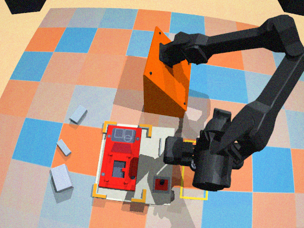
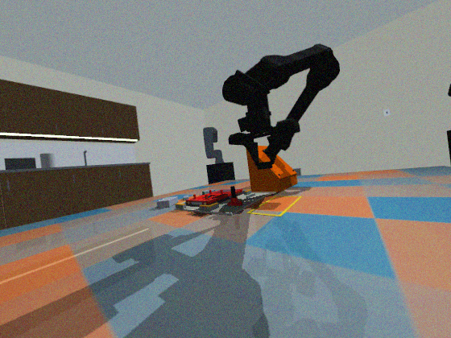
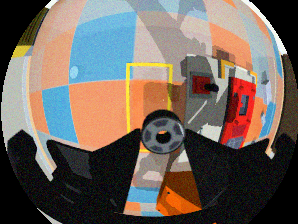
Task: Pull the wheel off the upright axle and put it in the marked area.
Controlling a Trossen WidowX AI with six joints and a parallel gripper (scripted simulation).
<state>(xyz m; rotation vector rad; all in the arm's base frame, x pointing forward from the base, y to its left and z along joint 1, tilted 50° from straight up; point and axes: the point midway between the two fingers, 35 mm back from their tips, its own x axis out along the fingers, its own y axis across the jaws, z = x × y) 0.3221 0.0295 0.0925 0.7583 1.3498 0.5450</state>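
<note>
The upright axle is 40 mm ahead of my gripper tip, 90 mm to the right of it and 80 mm below it. The rest, counted from my gripper tip: wheel: right at my gripper tip.
</note>
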